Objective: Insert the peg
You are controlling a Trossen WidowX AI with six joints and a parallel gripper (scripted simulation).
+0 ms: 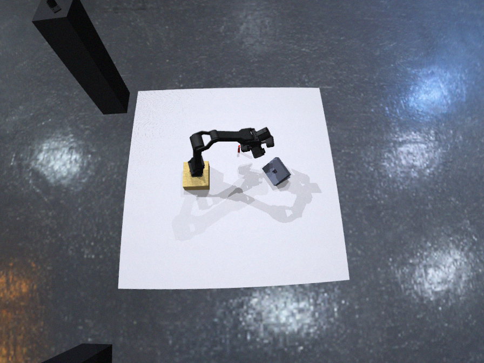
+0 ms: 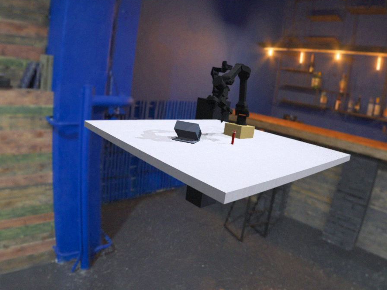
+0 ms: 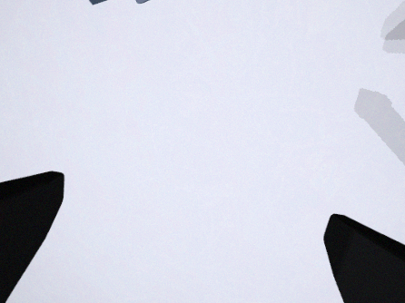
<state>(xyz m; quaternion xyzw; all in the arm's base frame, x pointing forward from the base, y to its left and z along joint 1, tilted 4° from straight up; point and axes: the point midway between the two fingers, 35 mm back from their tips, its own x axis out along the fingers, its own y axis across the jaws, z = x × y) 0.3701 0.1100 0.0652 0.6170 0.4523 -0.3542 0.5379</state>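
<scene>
My gripper tip is now 130 mm past the red peg, 40 mm to the right of it and 90 mm above it. Round my gripper tip: panel (90 mm ahead, 130 mm to the right, 90 mm below).
</scene>
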